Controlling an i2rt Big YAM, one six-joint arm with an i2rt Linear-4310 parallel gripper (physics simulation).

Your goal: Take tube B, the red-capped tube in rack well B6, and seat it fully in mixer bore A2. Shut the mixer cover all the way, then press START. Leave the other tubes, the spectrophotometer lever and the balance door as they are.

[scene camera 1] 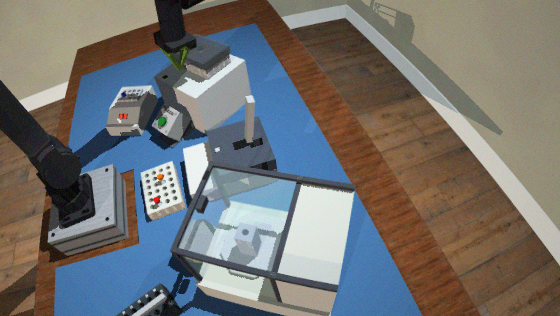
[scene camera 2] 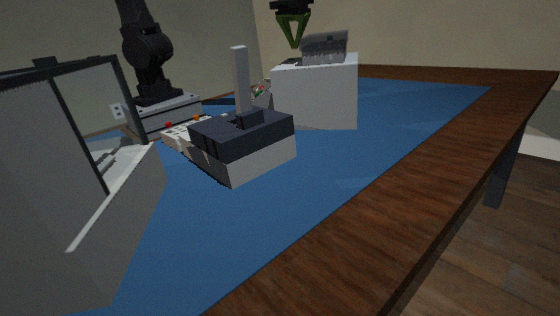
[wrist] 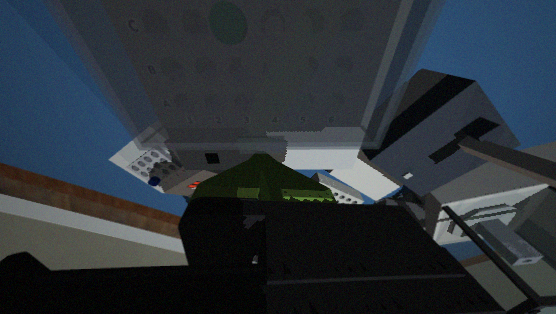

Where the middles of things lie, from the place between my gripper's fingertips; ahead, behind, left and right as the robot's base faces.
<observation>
I see my gripper 7 cm short of the clear mixer cover (scene camera 2: 332,39), 3 cm to the right of it and 1 cm below it. Round my hand: mixer control panel (scene camera 1: 174,126): 12 cm below, 6 cm behind, 4 cm to the right; then glass-walled enclosure (scene camera 2: 87,180): 51 cm to the right, 5 cm below, 2 cm ahead.
</observation>
